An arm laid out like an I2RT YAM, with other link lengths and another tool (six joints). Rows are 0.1 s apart.
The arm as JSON. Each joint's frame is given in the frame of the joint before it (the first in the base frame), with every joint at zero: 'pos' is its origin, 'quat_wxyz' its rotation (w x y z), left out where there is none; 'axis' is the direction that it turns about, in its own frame. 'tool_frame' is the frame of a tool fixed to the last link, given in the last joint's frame.
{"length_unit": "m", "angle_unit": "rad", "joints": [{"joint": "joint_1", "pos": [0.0, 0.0, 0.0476], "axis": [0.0, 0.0, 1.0]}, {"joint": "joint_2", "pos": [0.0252, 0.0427, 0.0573], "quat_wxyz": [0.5, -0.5, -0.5, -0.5], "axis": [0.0, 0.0, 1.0]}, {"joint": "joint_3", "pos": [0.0, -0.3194, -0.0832], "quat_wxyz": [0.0, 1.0, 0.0, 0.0], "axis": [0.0, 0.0, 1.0]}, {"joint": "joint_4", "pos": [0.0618, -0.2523, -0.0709], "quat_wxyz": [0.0, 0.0, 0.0, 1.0], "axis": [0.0, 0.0, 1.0]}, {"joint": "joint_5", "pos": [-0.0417, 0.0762, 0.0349], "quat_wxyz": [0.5, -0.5, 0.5, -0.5], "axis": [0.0, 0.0, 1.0]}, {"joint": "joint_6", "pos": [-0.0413, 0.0, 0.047], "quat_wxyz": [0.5, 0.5, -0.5, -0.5], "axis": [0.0, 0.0, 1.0]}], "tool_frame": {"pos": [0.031, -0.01, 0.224], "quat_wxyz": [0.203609, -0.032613, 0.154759, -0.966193]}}
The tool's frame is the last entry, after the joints.
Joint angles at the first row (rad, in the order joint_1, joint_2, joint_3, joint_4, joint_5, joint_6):
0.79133, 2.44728, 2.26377, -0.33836, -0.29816, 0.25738
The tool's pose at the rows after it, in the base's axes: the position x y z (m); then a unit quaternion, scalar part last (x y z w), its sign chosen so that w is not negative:
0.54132, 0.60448, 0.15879, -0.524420, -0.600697, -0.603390, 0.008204
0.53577, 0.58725, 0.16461, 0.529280, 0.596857, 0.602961, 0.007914
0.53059, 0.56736, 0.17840, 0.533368, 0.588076, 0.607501, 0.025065
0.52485, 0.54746, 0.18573, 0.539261, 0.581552, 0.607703, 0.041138
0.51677, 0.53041, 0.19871, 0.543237, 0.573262, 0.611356, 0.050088
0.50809, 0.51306, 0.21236, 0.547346, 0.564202, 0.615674, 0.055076
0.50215, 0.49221, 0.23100, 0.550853, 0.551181, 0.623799, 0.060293
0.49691, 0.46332, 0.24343, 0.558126, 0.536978, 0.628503, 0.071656
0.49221, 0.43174, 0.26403, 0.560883, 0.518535, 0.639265, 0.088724
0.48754, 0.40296, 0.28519, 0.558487, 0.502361, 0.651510, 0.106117
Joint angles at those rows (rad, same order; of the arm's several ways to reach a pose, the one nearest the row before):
0.79729, 2.38678, 2.17857, -0.31539, -0.27038, 0.25503
0.79921, 2.31058, 2.06166, -0.27489, -0.23420, 0.25481
0.79924, 2.22557, 1.94942, -0.23417, -0.19595, 0.25807
0.79917, 2.15306, 1.85144, -0.20577, -0.15959, 0.26138
0.79930, 2.08077, 1.77041, -0.18510, -0.13647, 0.26978
0.79623, 2.00848, 1.69549, -0.16876, -0.12282, 0.28075
0.78475, 1.93130, 1.62658, -0.15328, -0.11439, 0.29130
0.76683, 1.84541, 1.53726, -0.13362, -0.09730, 0.30048
0.74747, 1.75038, 1.45602, -0.11471, -0.07180, 0.30262
0.72785, 1.66388, 1.39087, -0.09961, -0.05104, 0.29449

